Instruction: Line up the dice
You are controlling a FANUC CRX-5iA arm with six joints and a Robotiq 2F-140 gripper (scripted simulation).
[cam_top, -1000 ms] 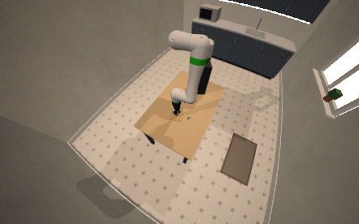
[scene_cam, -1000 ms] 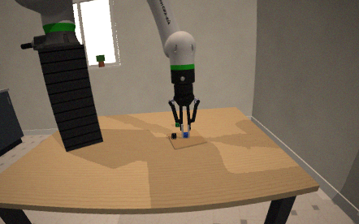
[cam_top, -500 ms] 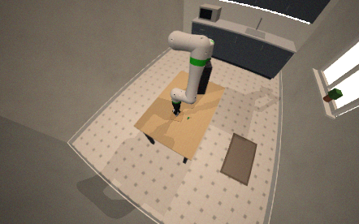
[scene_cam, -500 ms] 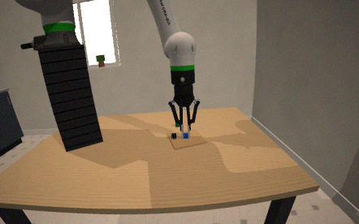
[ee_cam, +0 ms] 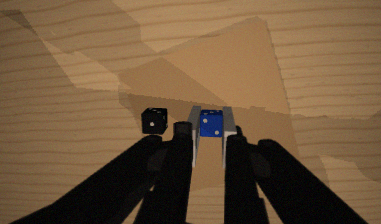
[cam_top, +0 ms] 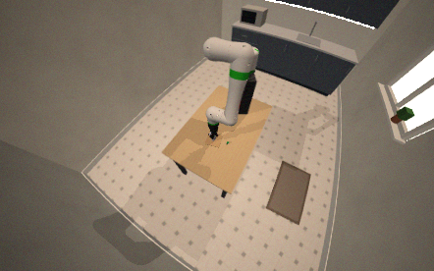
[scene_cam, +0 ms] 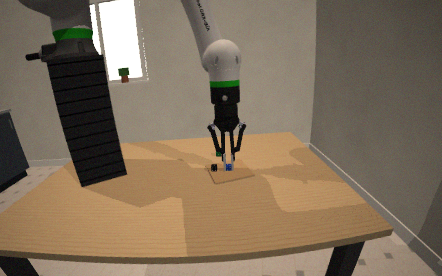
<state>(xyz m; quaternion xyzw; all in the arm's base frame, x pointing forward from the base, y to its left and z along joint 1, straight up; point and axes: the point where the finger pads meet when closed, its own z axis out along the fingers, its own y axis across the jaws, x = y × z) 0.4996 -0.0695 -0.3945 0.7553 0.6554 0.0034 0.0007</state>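
Right now my hand is 20 mm above the blue die. From my hand the other things lie so: black die 50 mm behind, 10 mm to the left, 30 mm below; green die 30 mm behind, 140 mm to the left, 30 mm below; tan mat 40 mm below.
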